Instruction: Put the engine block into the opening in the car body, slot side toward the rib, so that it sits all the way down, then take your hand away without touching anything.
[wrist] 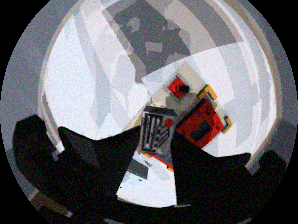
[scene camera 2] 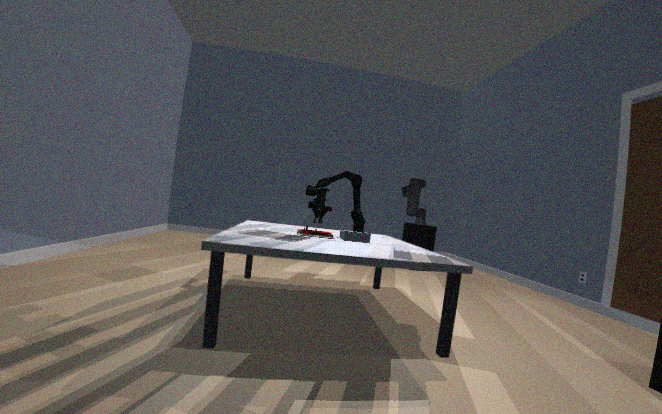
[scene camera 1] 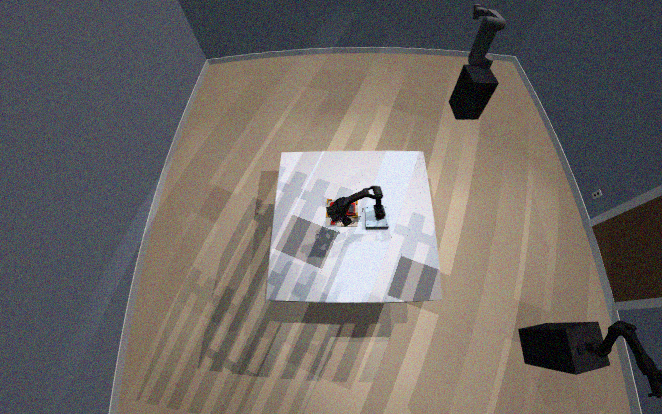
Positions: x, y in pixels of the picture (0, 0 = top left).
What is the gripper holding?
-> A grey engine block.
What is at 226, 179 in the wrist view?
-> The gripper.
